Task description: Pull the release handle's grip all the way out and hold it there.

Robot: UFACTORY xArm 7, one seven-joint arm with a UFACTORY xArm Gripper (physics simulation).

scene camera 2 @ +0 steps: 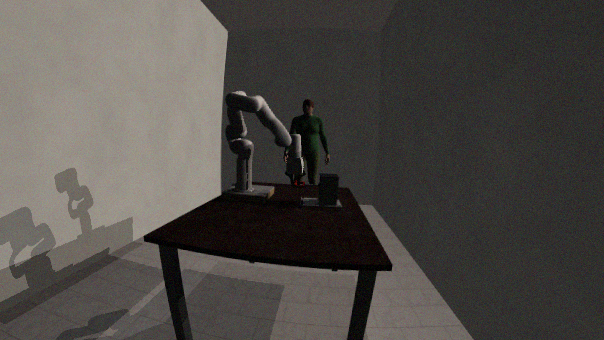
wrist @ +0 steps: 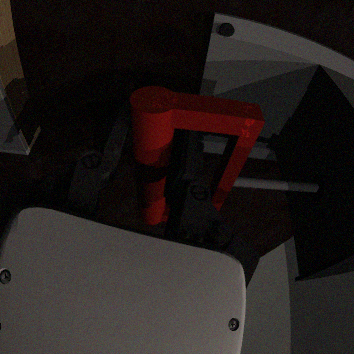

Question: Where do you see a pale base plate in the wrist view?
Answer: At 247, 60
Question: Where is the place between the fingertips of my gripper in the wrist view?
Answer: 155, 126
